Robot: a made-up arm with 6 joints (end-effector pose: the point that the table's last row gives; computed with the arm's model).
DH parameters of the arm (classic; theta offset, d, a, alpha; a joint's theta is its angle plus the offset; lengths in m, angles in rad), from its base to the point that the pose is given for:
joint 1: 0 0.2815 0 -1.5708
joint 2: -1.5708 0 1.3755 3.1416
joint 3: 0 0 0 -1.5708
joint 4: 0 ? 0 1.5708
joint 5: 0 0.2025 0 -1.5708
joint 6: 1.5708 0 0 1.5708
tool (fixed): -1.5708 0 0 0
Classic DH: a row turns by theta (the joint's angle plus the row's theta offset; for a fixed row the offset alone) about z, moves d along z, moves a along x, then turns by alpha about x.
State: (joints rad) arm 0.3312 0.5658 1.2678 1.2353 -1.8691 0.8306
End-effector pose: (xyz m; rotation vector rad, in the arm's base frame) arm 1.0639 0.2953 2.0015 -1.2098 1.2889 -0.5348
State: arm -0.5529 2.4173 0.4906 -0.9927 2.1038 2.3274
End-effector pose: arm 0.3926 -0.3723 -1.2889 -2.2414 1.7632 -0.8217
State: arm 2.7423 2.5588 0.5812 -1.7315 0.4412 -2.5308
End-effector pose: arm -0.3078 0.0947 -1.3751 1.4731 0.9409 -0.5593
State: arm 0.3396 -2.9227 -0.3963 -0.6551 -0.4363 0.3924
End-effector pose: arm -0.6534 -0.4011 -0.5914 0.2057 -2.1476 0.5768
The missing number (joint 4, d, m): -0.6394
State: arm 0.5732 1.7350 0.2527 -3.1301 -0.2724 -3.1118
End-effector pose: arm 1.0758 0.9354 -0.5804 -0.3796 1.1666 0.5281
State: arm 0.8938 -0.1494 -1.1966 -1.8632 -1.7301 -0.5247
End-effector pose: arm -0.0787 -0.0047 0.9910 -1.1887 -2.6208 -0.1662
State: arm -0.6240 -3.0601 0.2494 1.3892 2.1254 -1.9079
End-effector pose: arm -0.5968 0.3846 -1.3927 -3.0029 -0.5560 0.1229
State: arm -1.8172 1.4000 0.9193 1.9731 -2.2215 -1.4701
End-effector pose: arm -0.4130 -1.9673 0.3849 0.5564 -0.5959 2.2138
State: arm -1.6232 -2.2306 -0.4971 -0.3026 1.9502 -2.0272
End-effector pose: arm -0.1338 1.1394 0.0791 -1.2050 -0.6354 1.8862
